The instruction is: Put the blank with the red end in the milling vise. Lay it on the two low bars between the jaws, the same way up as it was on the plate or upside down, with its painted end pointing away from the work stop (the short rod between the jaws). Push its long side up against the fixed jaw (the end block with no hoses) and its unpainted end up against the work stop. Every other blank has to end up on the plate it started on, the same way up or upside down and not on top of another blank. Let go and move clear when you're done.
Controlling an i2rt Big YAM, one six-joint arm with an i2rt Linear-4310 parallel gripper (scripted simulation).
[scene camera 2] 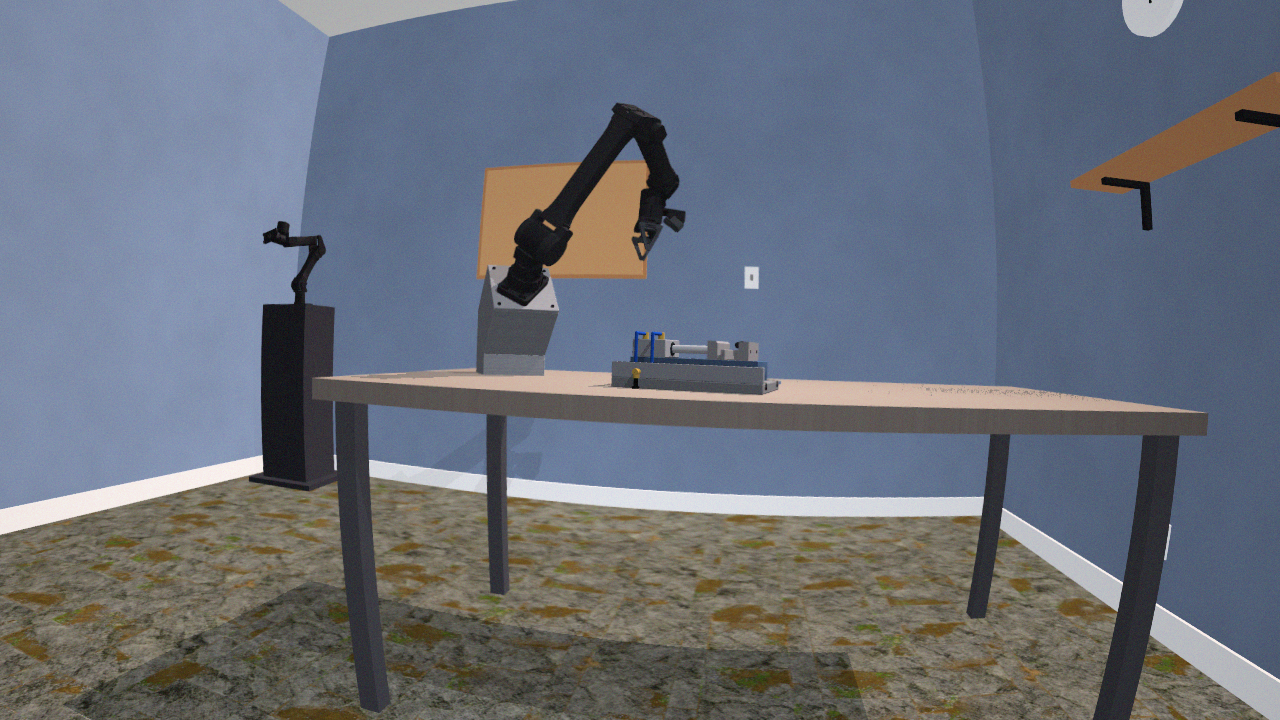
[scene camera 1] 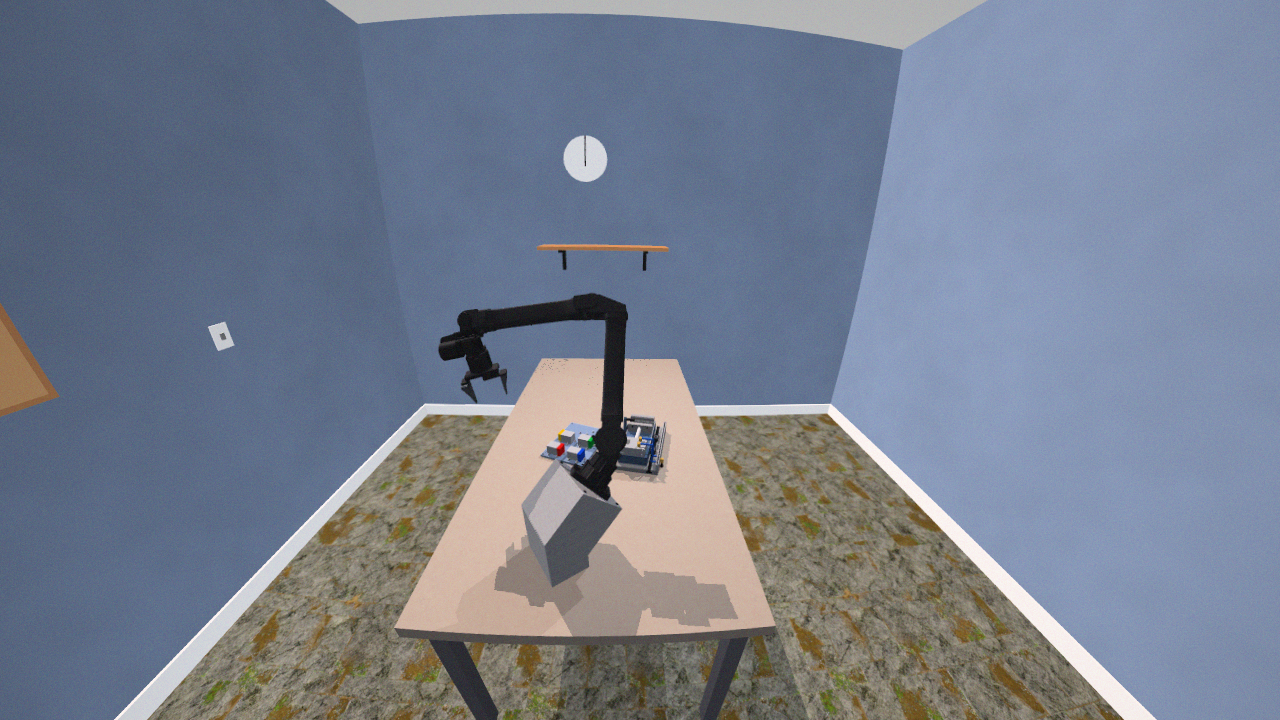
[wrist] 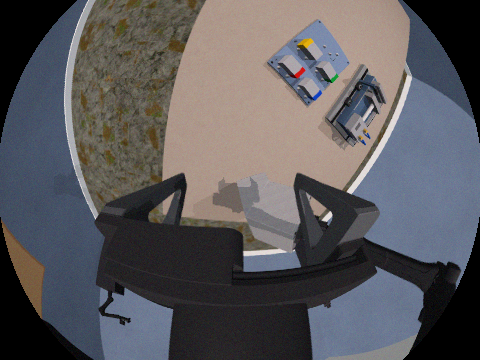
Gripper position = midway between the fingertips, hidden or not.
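Observation:
Gripper, mine (scene camera 1: pixel 492 398) (scene camera 2: pixel 644 255) (wrist: pixel 240 179), in sight.

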